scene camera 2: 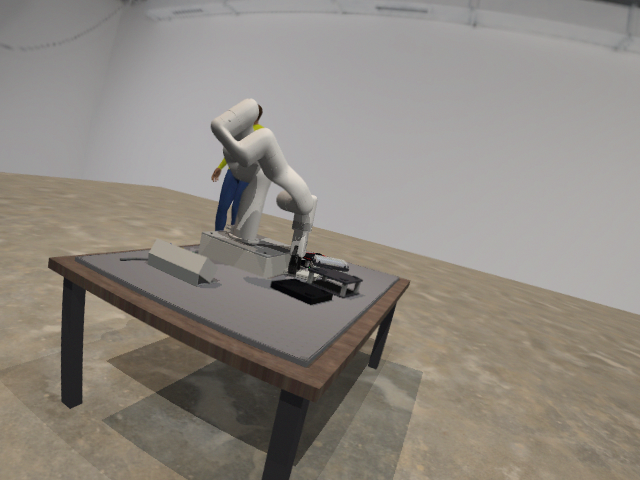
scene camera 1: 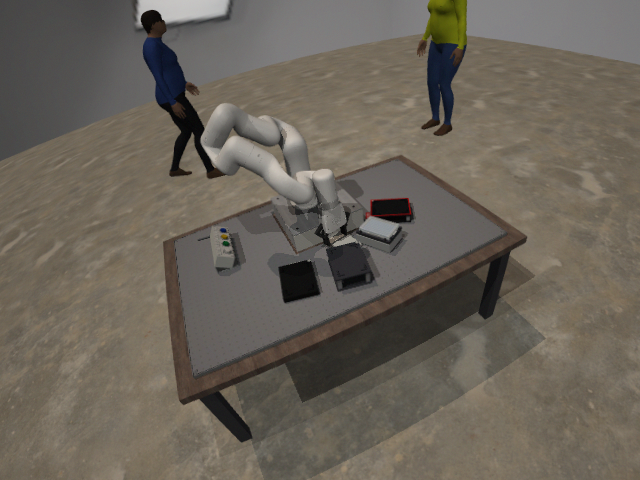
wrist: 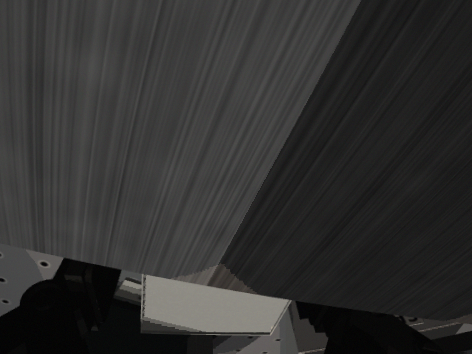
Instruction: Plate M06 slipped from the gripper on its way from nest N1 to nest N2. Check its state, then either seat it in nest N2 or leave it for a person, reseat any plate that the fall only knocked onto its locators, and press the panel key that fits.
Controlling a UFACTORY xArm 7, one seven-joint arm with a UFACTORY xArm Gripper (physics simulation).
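Places are measured from the arm's base along level axes (x ahead, y left, z up), in millimetres.
Where they show: gripper, fingertip midpoint: [scene camera 2: 293, 271] [scene camera 1: 336, 239]; arm's base, link origin: [scene camera 2: 243, 239].
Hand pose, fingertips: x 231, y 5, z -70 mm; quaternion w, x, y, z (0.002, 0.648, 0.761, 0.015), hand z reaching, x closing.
Observation:
Things, the pixels of their centre, and the offset from my fingertips.
- flat black plate, body centre: [scene camera 2: 301, 290] [scene camera 1: 297, 279] dx +107, dy -221, dz +2 mm
- dark raised nest, body centre: [scene camera 1: 348, 264] [scene camera 2: 334, 280] dx +170, dy -49, dz +20 mm
- light grey plate, body centre: [scene camera 1: 379, 226] [scene camera 2: 330, 260] dx +103, dy +137, dz +55 mm
- black tray with a red rim, body centre: [scene camera 1: 390, 210] [scene camera 2: 313, 259] dx -4, dy +272, dz +11 mm
- light grey slab, body centre: [wrist: 227, 263] [scene camera 2: 301, 273] [scene camera 1: 342, 242] dx +28, dy +14, dz -4 mm
- grey key panel, body centre: [scene camera 2: 182, 260] [scene camera 1: 221, 246] dx -232, dy -405, dz +30 mm
A flat black plate [scene camera 1: 298, 281] [scene camera 2: 301, 290] lies on the table mat, left of a dark raised nest [scene camera 1: 349, 267] [scene camera 2: 341, 278]. A light grey plate [scene camera 1: 380, 229] [scene camera 2: 330, 262] rests on a grey nest further right. A black tray with a red rim [scene camera 1: 390, 208] lies behind it. My gripper [scene camera 1: 330, 236] [scene camera 2: 296, 266] is open and empty. It hangs low between the robot base and the back edge of the dark nest. The wrist view shows brushed dark surfaces close up and a light grey slab [wrist: 206, 309] at the bottom. I can read no plate labels.
A grey key panel [scene camera 1: 223, 248] [scene camera 2: 177, 262] with blue, yellow and green keys stands at the table's left. The robot base block [scene camera 1: 296, 229] [scene camera 2: 242, 254] sits behind the nests. A person in blue [scene camera 1: 170, 90] and a person in yellow [scene camera 1: 444, 62] [scene camera 2: 230, 200] stand beyond the table.

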